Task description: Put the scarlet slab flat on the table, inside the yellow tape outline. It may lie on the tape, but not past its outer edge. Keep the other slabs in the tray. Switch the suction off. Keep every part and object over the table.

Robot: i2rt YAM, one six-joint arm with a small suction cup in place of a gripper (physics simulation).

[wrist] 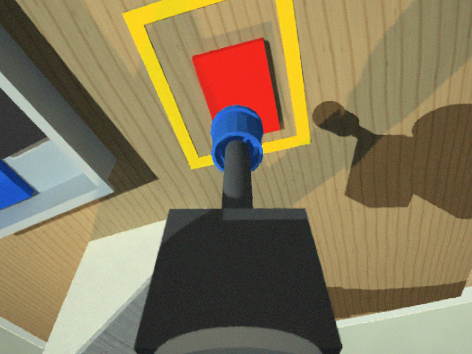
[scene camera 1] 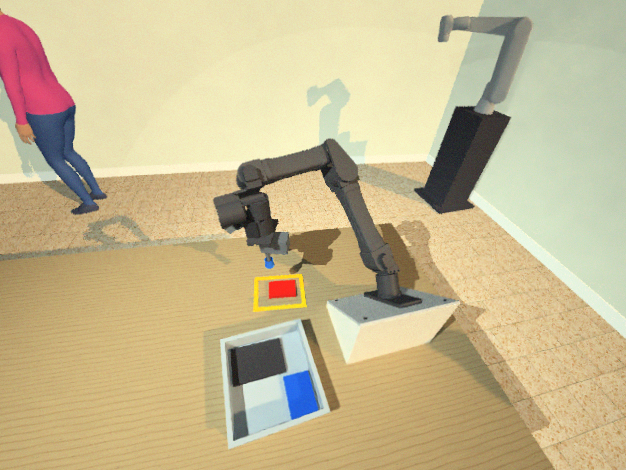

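Where they show: hand, its tool point: (wrist: 237,129) (scene camera 1: 269,265); arm's base, origin of its link: (scene camera 1: 389,299).
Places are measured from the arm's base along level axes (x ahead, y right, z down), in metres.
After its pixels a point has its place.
Note:
The scarlet slab (scene camera 1: 282,288) {x 0.276, y 0.194, z 0.105 m} (wrist: 235,82) {x 0.291, y 0.198, z 0.105 m} lies flat on the table (scene camera 1: 126,303) {x 0.769, y 0.270, z 0.114 m} (wrist: 340,55) {x 0.273, y 0.294, z 0.114 m}, inside the yellow tape outline (scene camera 1: 255,294) {x 0.367, y 0.198, z 0.113 m} (wrist: 167,100) {x 0.299, y 0.129, z 0.113 m}, with bare table between it and the tape where its edges show. My gripper, a blue suction cup (scene camera 1: 269,263) (wrist: 237,137), is open and holds nothing. It hangs above the table, apart from the slab, and covers the slab's near corner in the wrist view. In the white tray (scene camera 1: 226,399) {x 0.474, y -0.109, z 0.064 m} (wrist: 95,170) {x 0.283, y 0.046, z 0.066 m} lie a black slab (scene camera 1: 258,360) {x 0.390, y -0.025, z 0.100 m} (wrist: 17,130) {x 0.343, y -0.023, z 0.100 m}, a blue slab (scene camera 1: 301,394) {x 0.301, y -0.137, z 0.100 m} (wrist: 12,185) {x 0.292, y -0.091, z 0.100 m} and a white slab (scene camera 1: 265,402) {x 0.390, y -0.127, z 0.111 m}.
The arm's white base block (scene camera 1: 391,331) {x 0.064, y -0.102, z -0.032 m} (wrist: 110,270) {x 0.157, y -0.035, z 0.051 m} stands right of the tray and outline. Beyond the table, a person in a pink top (scene camera 1: 37,65) stands at the left. A grey arm (scene camera 1: 510,60) on a black pedestal (scene camera 1: 465,156) stands at the back right.

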